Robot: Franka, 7 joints.
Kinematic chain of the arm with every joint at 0, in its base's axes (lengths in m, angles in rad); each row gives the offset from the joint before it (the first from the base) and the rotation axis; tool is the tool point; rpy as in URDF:
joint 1: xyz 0 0 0.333 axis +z
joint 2: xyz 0 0 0 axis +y
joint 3: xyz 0 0 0.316 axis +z
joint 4: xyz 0.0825 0 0 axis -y
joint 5: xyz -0.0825 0 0.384 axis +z
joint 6: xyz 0 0 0 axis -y
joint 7: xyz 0.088 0 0 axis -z
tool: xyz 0 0 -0.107 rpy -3.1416 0 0
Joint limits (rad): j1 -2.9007..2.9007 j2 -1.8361..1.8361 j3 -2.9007..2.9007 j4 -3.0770..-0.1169 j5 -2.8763..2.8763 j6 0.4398..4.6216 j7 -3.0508..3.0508
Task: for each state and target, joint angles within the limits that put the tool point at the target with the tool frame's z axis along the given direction. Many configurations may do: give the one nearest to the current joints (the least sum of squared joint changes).
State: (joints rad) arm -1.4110 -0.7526 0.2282 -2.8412 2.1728 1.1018 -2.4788
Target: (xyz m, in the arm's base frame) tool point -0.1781 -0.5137 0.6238 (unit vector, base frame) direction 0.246 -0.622 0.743
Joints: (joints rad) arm -1.7928 -0.1683 -0.1816 -2.1250 2.6197 1.7367 -2.4788
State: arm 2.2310 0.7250 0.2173 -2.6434 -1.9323 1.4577 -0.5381
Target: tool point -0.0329 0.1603 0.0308 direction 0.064 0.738 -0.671
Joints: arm 2.1646 0.6123 -0.1188 -2.9911 -2.7454 1.9302 -0.5381
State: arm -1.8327 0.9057 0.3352 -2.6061 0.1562 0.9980 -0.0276
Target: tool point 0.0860 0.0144 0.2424 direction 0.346 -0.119 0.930
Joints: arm -1.5739 0.9669 0.1097 -3.0770 0.6002 0.8411 -0.0276
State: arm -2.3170 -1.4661 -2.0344 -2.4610 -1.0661 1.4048 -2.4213
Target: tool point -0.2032 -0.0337 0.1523 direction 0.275 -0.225 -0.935
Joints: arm -2.2078 -1.5291 -1.9876 -3.0751 -1.6204 1.6305 -2.4213
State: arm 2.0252 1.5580 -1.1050 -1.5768 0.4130 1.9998 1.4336
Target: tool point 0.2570 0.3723 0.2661 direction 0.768 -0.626 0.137
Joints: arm 2.6901 1.8260 -1.4018 -2.4479 0.1877 2.2292 1.4336
